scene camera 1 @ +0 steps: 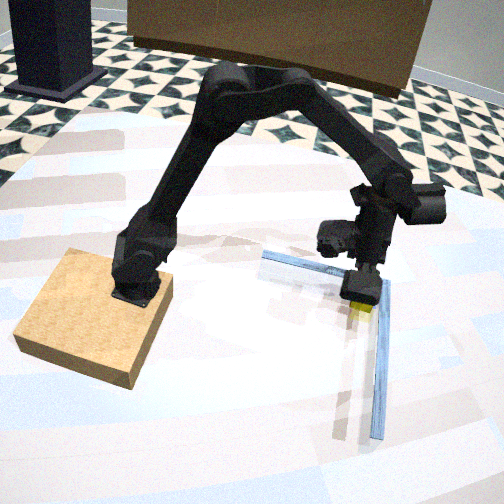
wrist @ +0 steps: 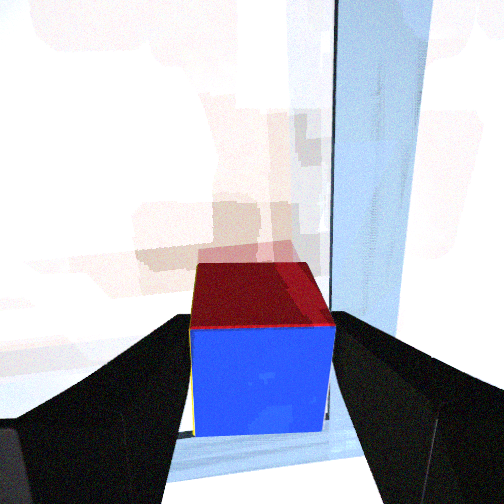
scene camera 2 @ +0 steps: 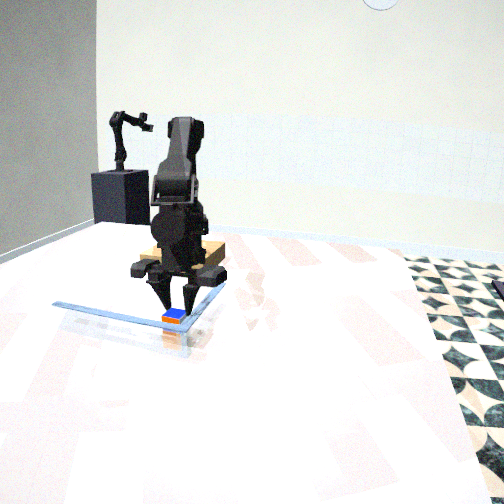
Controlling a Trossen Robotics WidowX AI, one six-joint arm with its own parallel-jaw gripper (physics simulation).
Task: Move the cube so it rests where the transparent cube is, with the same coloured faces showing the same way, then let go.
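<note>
The cube (wrist: 262, 360) shows a blue face toward the wrist camera, a red face on the far side and a yellow edge at its left. It sits on the table in the inner corner of the pale blue L-shaped guide (scene camera 1: 378, 345). A faint reddish transparent cube (wrist: 255, 250) shows just beyond it. My gripper (wrist: 262, 385) is low over the cube with a finger on each side; small gaps show, so it looks open. In scene camera 2 the cube (scene camera 2: 174, 317) lies just below the fingertips (scene camera 2: 174, 297). In scene camera 1 only a yellow sliver (scene camera 1: 365, 306) shows under the gripper (scene camera 1: 360, 288).
The arm's base stands on a wooden block (scene camera 1: 92, 315) at the left. A large brown panel (scene camera 1: 280, 35) stands at the back, a dark pedestal (scene camera 1: 52, 45) at the back left. The checkered floor begins beyond the table edge (scene camera 2: 460, 340).
</note>
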